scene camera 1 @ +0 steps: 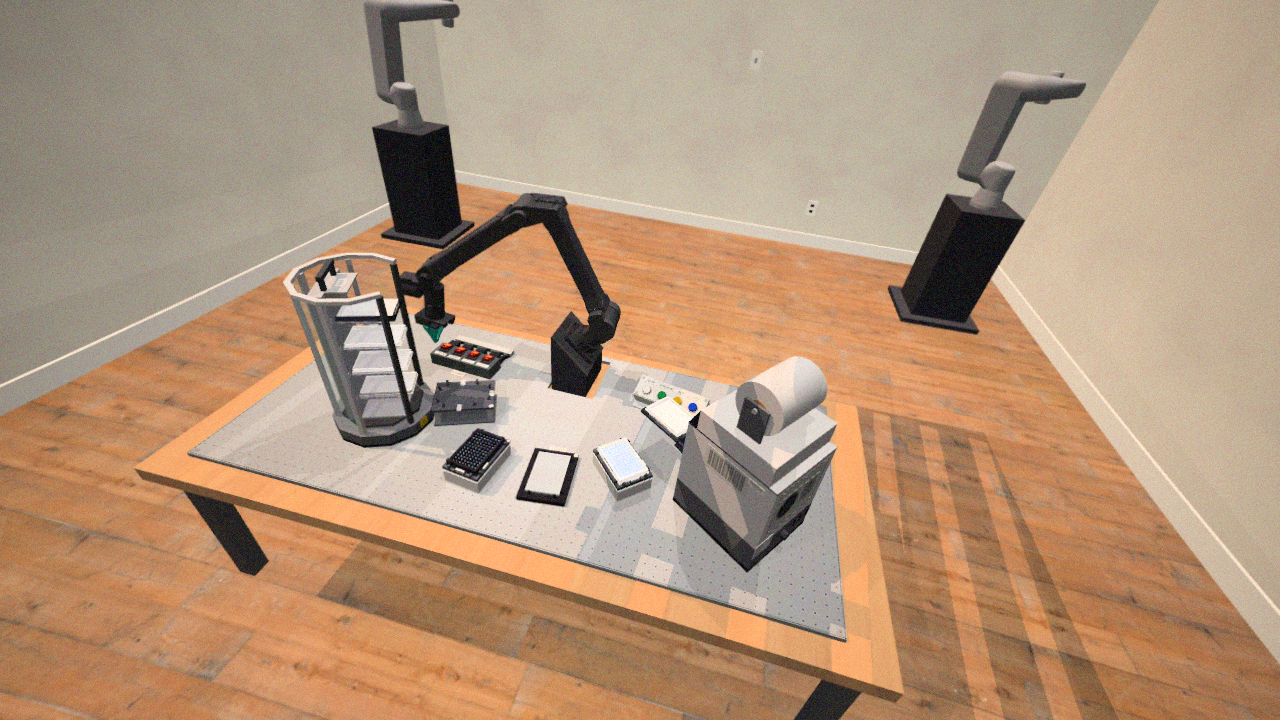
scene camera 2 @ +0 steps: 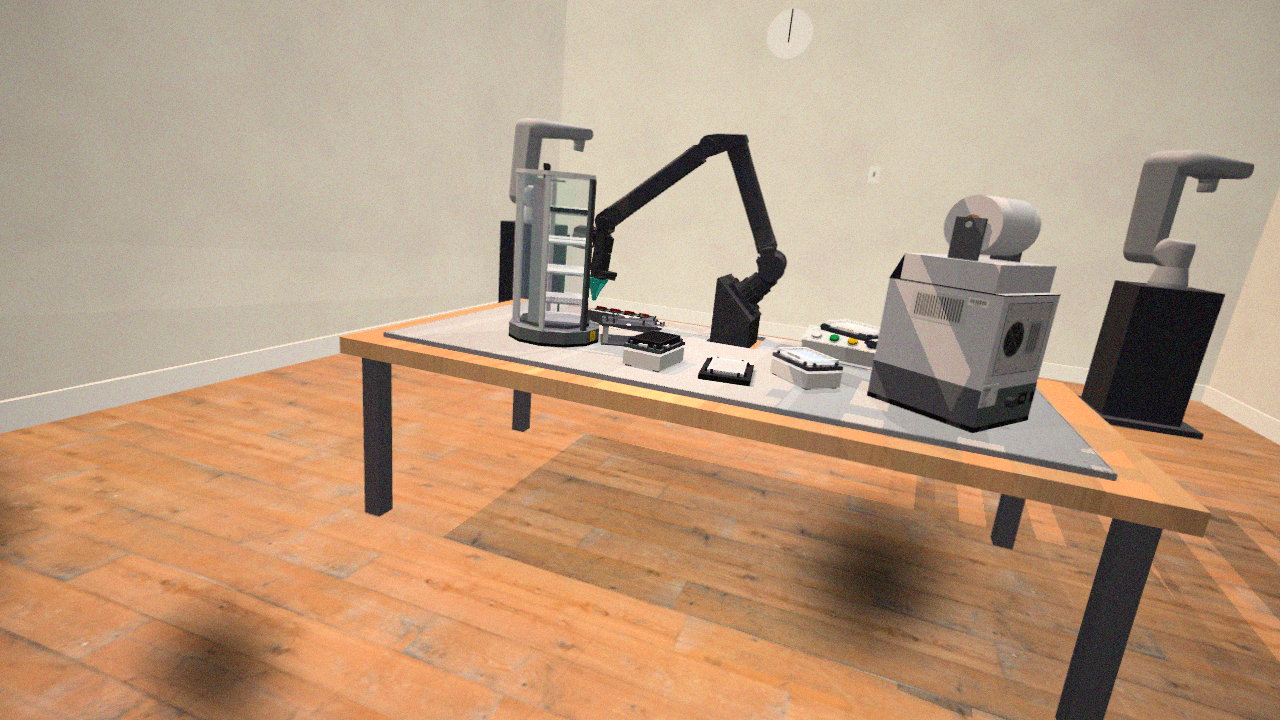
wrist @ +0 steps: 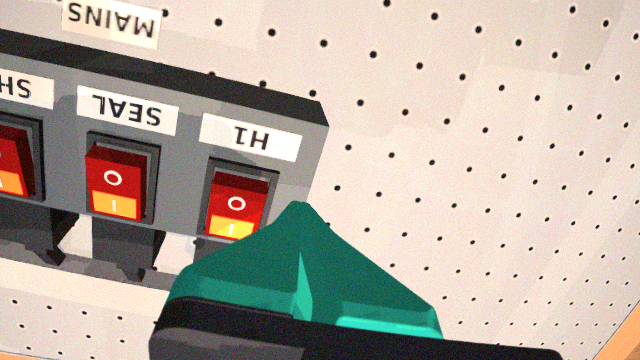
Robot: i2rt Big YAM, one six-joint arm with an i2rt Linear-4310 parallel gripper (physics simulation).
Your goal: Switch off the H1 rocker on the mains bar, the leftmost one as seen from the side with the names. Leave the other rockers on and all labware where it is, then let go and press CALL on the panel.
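Pixels of known places: gripper, fingertip midpoint: [scene camera 1: 436, 342] [scene camera 2: 593, 300] [wrist: 296, 216]; arm's base, origin of the base link: [scene camera 1: 580, 343] [scene camera 2: 742, 297].
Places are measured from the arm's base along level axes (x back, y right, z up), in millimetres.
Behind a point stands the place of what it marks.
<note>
The dark mains bar [scene camera 1: 467, 365] @[x -99, y 337, z -99 mm] [wrist: 184, 161] @[x -63, y 413, z -92 mm] lies at the back left, with red rockers in a row. In the wrist view the H1 rocker [wrist: 237, 200] @[x -54, y 437, z -80 mm] is at the bar's right end, beside the SEAL rocker [wrist: 116, 180] @[x -57, y 388, z -80 mm]. Both have the O half raised and the I half lit. My gripper [scene camera 1: 435, 337] @[x -60, y 459, z -63 mm] [scene camera 2: 596, 296] @[x -60, y 459, z -63 mm] [wrist: 296, 216] @[x -60, y 459, z -63 mm] is shut and empty. Its green tips hang above the bar's H1 end; in the wrist view they overlap the H1 rocker's lower right corner. Contact is not visible. The panel [scene camera 1: 651, 400] @[x -100, y -256, z -83 mm] [scene camera 2: 821, 346] @[x -94, y -253, z -94 mm] has white, green, yellow and blue buttons; its names are unreadable.
A tall shelved carousel [scene camera 1: 380, 433] @[x -438, y 402, z -92 mm] [scene camera 2: 550, 334] @[x -450, y 413, z -100 mm] stands close left of my gripper. A grey rack [scene camera 1: 464, 404] @[x -292, y 243, z -72 mm] is in front of the bar. A black plate [scene camera 1: 477, 453] @[x -453, y 122, z -64 mm], two white plates [scene camera 1: 548, 473] @[x -428, y -54, z -109 mm] [scene camera 1: 622, 462] @[x -376, y -233, z -66 mm] and a large machine [scene camera 1: 747, 488] @[x -513, y -521, z 98 mm] [scene camera 2: 962, 349] @[x -517, y -527, z 25 mm] stand nearer the front.
</note>
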